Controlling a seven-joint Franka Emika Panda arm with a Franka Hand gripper.
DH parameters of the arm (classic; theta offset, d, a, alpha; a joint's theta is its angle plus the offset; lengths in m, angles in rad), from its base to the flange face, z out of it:
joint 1: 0 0.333 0 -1.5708
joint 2: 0 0 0 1.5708
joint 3: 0 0.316 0.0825 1.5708
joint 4: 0 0 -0.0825 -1.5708
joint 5: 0 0.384 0 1.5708
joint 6: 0 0 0.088 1.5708
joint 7: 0 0.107 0 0
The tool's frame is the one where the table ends.
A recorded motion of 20 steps. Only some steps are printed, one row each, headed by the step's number.
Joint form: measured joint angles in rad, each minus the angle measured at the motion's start. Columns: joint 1, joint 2, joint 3, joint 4, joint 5, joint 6, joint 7.
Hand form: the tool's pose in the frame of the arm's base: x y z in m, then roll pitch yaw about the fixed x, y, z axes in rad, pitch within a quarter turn. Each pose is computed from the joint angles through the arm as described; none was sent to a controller.
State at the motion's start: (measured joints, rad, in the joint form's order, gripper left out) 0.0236 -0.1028 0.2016 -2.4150 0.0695 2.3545 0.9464
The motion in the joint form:
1: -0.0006 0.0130 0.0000 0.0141 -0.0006 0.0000 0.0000
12: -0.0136 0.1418 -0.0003 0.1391 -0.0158 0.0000 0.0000
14: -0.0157 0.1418 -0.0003 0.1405 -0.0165 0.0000 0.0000
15: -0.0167 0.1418 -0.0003 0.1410 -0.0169 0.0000 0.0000
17: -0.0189 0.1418 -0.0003 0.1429 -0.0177 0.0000 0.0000
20: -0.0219 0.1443 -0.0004 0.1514 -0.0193 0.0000 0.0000
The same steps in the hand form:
1: 0.4732 0.1090 0.3531 -3.0889 0.0025 -0.7698
12: 0.5135 0.1107 0.3432 -3.0820 0.0154 -0.7721
14: 0.5142 0.1097 0.3438 -3.0811 0.0142 -0.7737
15: 0.5144 0.1092 0.3440 -3.0808 0.0137 -0.7744
17: 0.5152 0.1082 0.3448 -3.0796 0.0121 -0.7761
20: 0.5181 0.1071 0.3472 -3.0749 0.0082 -0.7782

